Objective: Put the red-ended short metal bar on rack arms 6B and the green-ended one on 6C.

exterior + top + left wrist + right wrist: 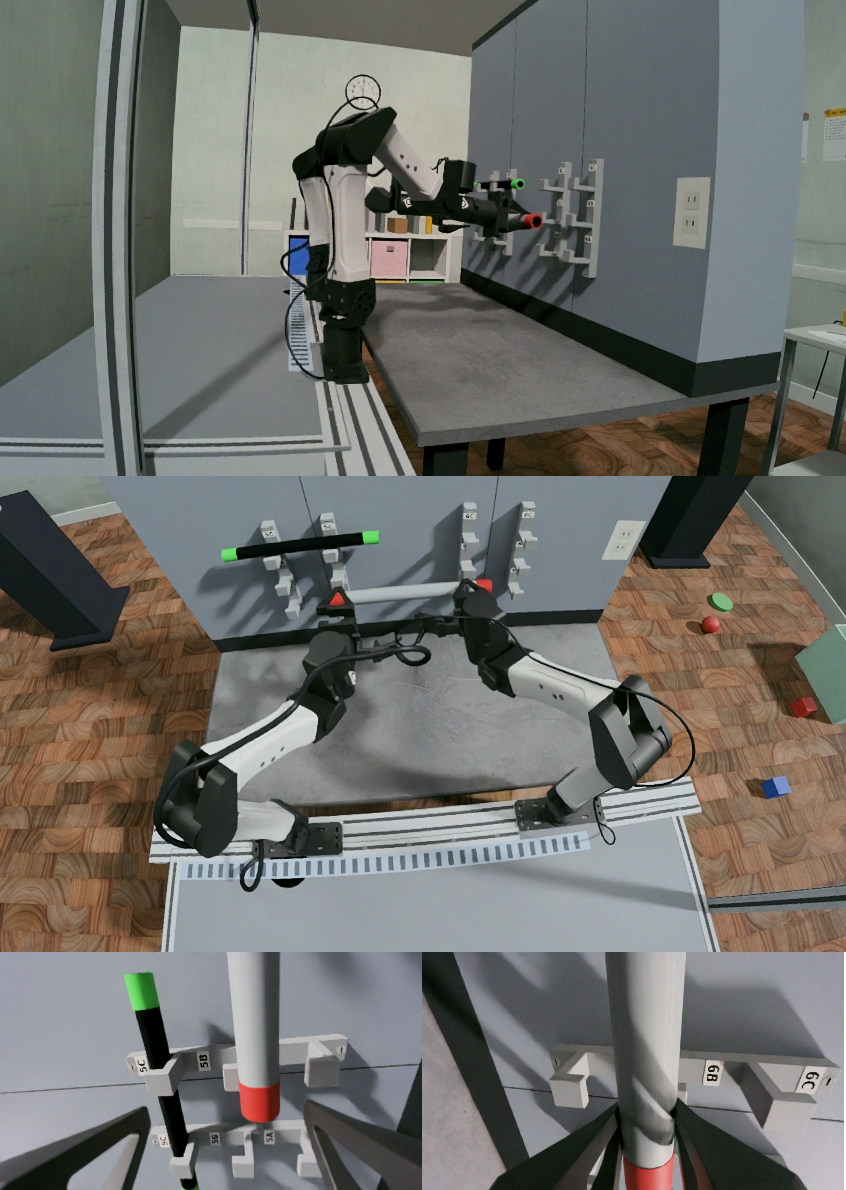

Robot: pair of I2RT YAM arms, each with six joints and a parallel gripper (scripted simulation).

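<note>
Right now the rack strip is 6 cm ahead of my right hand, 1 cm to the right of it and 2 cm above it. The rest, counted from my right hand: red-ended bar: 12 cm to the left; blue-grey wall: 21 cm ahead, 12 cm to the left, 19 cm above; green-ended bar: 7 cm ahead, 33 cm to the left, 9 cm above.
</note>
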